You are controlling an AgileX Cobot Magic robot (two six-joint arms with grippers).
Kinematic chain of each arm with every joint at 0, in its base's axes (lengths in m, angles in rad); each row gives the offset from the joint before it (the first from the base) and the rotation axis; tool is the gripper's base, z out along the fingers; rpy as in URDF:
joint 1: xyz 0 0 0.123 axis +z
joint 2: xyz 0 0 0 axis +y
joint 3: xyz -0.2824 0 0.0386 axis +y
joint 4: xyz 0.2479 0 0.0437 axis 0.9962 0 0.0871
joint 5: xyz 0 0 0 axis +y
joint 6: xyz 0.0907 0 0.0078 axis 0.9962 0 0.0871
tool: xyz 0 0 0 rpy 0 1.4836 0
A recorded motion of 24 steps. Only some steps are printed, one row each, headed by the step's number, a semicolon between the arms.
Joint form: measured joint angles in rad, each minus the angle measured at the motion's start. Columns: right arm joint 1, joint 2, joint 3, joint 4, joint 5, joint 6; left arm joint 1, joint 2, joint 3, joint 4, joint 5, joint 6.
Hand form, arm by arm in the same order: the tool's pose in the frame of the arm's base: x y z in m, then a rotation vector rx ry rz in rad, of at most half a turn. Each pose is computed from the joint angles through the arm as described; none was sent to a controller.
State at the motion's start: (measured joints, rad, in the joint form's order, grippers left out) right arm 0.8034 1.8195 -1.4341 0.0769 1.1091 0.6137; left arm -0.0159 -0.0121 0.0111 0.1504 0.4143 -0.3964
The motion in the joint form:
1: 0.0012 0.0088 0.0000 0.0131 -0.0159 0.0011; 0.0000 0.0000 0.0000 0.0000 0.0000 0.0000
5: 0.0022 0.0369 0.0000 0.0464 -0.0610 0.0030; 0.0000 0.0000 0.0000 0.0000 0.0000 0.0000
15: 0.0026 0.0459 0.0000 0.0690 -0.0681 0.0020; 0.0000 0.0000 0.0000 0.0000 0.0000 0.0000
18: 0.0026 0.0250 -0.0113 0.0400 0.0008 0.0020; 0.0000 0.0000 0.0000 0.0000 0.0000 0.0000
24: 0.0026 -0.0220 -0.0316 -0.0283 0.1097 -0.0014; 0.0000 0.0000 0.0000 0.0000 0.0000 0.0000
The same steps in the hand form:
1: 0.2516 0.2719 0.2420 -0.2369 3.0458 0.2670; 0.0513 0.0047 0.1733 -0.2701 1.8749 -0.1301
5: 0.2546 0.2791 0.2324 -0.2097 3.0494 0.3182; 0.0513 0.0047 0.1733 -0.2701 1.8749 -0.1301
15: 0.2544 0.2816 0.2294 -0.1966 3.0624 0.3409; 0.0513 0.0047 0.1733 -0.2701 1.8749 -0.1301
18: 0.2510 0.2753 0.2389 -0.2253 3.0789 0.2774; 0.0513 0.0047 0.1733 -0.2701 1.8749 -0.1301
24: 0.2458 0.2622 0.2596 -0.2764 3.0737 0.1625; 0.0513 0.0047 0.1733 -0.2701 1.8749 -0.1301

